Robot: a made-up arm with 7 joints.
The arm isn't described. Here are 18 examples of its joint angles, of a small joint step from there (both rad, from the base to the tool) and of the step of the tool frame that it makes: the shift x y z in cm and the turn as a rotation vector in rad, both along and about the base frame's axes.
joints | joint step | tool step
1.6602 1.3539 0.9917 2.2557 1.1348 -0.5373 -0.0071 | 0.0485 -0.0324 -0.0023 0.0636 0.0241 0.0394 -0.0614 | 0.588 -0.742 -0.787 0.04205 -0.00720 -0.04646
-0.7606 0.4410 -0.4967 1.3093 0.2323 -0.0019 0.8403 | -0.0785 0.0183 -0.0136 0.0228 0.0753 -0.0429 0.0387 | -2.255 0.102 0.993 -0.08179 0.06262 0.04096
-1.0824 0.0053 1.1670 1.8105 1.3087 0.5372 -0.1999 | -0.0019 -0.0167 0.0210 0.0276 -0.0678 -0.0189 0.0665 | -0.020 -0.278 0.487 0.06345 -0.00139 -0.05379
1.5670 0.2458 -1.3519 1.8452 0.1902 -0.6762 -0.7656 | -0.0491 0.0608 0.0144 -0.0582 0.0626 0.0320 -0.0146 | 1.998 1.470 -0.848 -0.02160 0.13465 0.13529
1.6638 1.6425 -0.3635 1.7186 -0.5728 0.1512 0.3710 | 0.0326 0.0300 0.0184 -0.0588 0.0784 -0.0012 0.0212 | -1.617 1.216 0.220 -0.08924 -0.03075 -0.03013
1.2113 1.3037 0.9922 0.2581 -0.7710 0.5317 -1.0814 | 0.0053 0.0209 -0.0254 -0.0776 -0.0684 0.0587 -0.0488 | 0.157 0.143 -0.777 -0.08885 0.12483 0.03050
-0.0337 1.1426 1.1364 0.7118 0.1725 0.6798 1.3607 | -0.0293 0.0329 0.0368 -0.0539 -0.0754 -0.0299 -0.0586 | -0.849 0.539 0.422 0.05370 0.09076 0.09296
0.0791 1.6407 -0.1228 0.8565 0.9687 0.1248 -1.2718 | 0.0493 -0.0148 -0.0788 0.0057 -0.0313 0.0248 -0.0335 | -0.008 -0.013 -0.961 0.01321 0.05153 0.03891
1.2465 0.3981 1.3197 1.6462 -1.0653 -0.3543 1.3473 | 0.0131 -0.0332 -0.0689 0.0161 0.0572 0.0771 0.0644 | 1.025 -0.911 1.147 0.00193 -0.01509 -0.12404
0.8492 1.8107 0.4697 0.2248 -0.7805 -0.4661 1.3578 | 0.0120 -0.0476 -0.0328 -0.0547 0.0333 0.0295 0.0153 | 1.144 0.816 -2.298 -0.11188 -0.02444 -0.00941
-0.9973 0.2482 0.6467 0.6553 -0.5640 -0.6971 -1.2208 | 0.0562 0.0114 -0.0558 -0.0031 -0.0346 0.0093 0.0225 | 1.747 -0.123 -1.599 -0.06390 -0.00233 -0.06542
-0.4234 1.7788 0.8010 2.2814 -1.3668 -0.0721 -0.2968 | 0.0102 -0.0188 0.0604 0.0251 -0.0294 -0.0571 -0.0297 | -0.800 -0.185 0.586 0.05445 -0.04850 -0.03754
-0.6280 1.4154 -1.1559 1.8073 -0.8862 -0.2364 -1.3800 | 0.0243 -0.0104 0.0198 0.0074 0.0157 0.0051 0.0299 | 0.773 -0.308 -0.276 0.01061 -0.02581 0.00781
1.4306 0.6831 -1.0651 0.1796 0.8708 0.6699 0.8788 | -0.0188 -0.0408 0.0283 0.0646 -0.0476 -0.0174 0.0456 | 1.358 -2.350 -0.168 0.00254 -0.02142 -0.13534
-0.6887 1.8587 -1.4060 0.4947 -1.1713 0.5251 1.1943 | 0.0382 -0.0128 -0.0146 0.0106 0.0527 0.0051 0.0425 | -0.573 -0.008 -0.410 0.02466 -0.09515 0.02336
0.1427 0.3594 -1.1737 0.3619 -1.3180 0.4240 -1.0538 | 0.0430 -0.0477 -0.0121 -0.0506 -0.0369 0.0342 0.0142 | 1.359 -1.065 -0.091 0.03760 -0.04101 -0.02655
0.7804 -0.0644 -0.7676 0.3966 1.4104 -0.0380 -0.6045 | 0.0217 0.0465 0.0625 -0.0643 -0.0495 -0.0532 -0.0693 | 0.691 2.935 -0.235 0.10071 0.01930 0.16148
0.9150 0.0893 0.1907 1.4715 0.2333 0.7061 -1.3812 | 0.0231 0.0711 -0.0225 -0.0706 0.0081 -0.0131 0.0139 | 0.668 1.493 0.091 0.04282 0.03121 0.02238
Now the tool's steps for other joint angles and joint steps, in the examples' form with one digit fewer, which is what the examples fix.
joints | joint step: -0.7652 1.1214 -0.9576 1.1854 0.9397 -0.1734 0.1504 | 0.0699 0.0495 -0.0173 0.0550 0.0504 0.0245 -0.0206
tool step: 2.43 0.18 0.12 0.0159 -0.0516 0.0189
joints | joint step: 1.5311 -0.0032 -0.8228 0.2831 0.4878 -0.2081 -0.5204 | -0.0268 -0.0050 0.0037 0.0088 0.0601 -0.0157 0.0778
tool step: -0.02 -0.31 -0.98 -0.0338 0.0359 -0.0938
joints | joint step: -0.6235 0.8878 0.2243 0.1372 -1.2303 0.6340 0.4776 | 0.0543 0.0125 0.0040 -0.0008 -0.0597 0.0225 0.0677
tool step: 1.45 0.33 -0.32 0.0263 -0.0061 0.0273
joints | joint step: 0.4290 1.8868 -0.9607 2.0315 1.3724 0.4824 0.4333 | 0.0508 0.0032 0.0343 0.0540 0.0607 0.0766 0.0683
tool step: 0.13 -1.06 1.13 -0.0946 0.0378 -0.0409
